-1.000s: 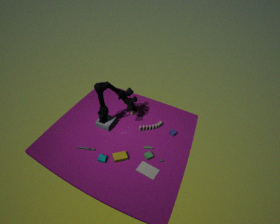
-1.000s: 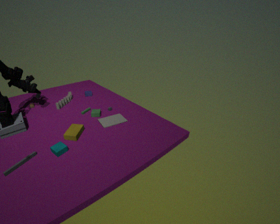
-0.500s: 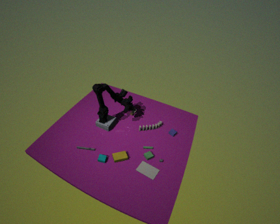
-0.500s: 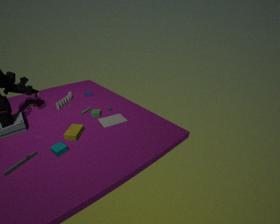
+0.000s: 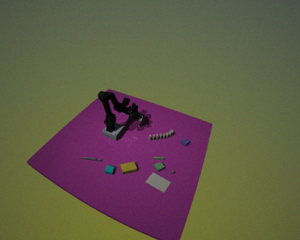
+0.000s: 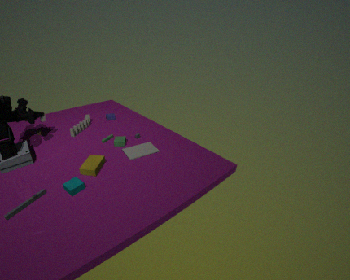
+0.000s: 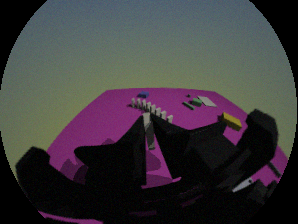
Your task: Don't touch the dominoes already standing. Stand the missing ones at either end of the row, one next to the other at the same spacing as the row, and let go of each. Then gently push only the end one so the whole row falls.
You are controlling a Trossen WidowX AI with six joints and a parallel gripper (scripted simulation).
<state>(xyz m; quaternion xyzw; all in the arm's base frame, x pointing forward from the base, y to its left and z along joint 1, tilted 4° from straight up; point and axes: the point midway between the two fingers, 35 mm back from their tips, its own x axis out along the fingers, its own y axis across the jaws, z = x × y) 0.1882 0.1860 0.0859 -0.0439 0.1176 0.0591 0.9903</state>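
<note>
My gripper tip is now 4 cm past the brown piece, 10 cm to the right of it and 14 cm above it. From my gripper tip the other things lie so: blue block 42 cm ahead, 2 cm to the left, 14 cm below; then green block 30 cm ahead, 33 cm to the right, 14 cm below; then green stick 27 cm ahead, 25 cm to the right, 14 cm below.
</note>
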